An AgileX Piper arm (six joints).
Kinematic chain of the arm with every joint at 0, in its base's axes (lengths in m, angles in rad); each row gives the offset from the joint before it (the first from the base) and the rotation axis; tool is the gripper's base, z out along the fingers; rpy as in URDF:
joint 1: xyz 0 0 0.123 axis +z
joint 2: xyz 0 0 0 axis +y
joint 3: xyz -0.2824 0 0.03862 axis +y
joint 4: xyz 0.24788 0 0.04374 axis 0.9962 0 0.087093
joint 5: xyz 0 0 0 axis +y
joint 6: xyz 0.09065 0 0.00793 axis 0.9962 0 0.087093
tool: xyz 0 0 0 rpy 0 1.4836 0
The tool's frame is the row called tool.
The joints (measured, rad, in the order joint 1, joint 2, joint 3, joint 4, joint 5, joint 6), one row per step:
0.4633 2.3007 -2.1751 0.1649 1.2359 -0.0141
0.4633 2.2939 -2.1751 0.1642 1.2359 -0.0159
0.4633 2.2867 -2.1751 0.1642 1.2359 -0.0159
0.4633 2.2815 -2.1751 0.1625 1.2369 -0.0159
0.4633 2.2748 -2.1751 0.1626 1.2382 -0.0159
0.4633 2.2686 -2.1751 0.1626 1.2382 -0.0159
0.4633 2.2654 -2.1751 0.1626 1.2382 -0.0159
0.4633 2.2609 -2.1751 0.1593 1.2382 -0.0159
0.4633 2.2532 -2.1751 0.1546 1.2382 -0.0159
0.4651 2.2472 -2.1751 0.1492 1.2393 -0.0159
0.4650 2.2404 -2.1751 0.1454 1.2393 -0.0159
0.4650 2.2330 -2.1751 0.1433 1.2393 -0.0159
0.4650 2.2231 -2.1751 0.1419 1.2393 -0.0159
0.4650 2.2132 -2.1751 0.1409 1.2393 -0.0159
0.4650 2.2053 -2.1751 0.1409 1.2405 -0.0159
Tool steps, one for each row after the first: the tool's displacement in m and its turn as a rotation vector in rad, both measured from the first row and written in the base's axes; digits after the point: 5 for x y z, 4 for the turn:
-0.00066 -0.00040 0.00335 0.0021 -0.0069 0.0017
-0.00141 -0.00077 0.00691 0.0053 -0.0133 0.0017
-0.00198 -0.00121 0.00942 0.0056 -0.0179 0.0019
-0.00282 -0.00161 0.01269 0.0081 -0.0227 0.0021
-0.00352 -0.00196 0.01573 0.0109 -0.0282 0.0021
-0.00388 -0.00214 0.01731 0.0123 -0.0311 0.0021
-0.00428 -0.00266 0.01947 0.0114 -0.0366 0.0022
-0.00501 -0.00347 0.02317 0.0106 -0.0456 0.0022
-0.00604 -0.00351 0.02600 0.0080 -0.0524 0.0042
-0.00671 -0.00426 0.02927 0.0077 -0.0601 0.0041
-0.00757 -0.00489 0.03285 0.0091 -0.0677 0.0040
-0.00881 -0.00565 0.03764 0.0123 -0.0772 0.0039
-0.01011 -0.00640 0.04241 0.0158 -0.0865 0.0038
-0.01130 -0.00699 0.04619 0.0188 -0.0925 0.0039

